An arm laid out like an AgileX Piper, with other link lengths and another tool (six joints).
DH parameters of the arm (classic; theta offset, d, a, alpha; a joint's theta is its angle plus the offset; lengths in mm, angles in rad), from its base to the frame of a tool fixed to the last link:
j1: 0 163.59 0 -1.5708
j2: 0.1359 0 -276.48 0
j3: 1.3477 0 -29.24 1.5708
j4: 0 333.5 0 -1.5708
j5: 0 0 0 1.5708
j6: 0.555 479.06 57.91 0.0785
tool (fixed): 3.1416 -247.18 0 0
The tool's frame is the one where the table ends.
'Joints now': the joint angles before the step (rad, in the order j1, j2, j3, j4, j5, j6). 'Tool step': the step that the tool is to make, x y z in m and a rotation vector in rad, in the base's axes. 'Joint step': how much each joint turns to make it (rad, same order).
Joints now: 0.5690, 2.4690, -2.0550, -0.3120, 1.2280, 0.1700
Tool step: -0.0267, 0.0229, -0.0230, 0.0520, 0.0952, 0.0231
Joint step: 0.0210, 0.0426, -0.0004, 0.1019, -0.0003, -0.0379
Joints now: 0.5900, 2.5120, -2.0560, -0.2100, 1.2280, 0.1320
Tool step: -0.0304, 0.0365, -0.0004, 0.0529, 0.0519, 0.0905
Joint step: 0.0600, 0.0031, -0.0003, 0.0771, -0.0008, -0.0591
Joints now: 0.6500, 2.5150, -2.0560, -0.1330, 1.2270, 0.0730
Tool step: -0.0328, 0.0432, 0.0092, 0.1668, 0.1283, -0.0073
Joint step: 0.0090, 0.0000, -0.0001, 0.2240, -0.0009, -0.0650
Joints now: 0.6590, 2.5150, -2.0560, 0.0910, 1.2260, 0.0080
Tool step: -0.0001, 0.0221, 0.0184, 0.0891, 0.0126, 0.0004
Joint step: 0.0000, -0.0017, -0.0406, 0.0830, 0.0013, -0.0290
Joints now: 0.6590, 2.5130, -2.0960, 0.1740, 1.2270, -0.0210
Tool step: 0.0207, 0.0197, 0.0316, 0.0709, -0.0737, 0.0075
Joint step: 0.0011, -0.0001, -0.1000, 0.0120, 0.0000, -0.0099
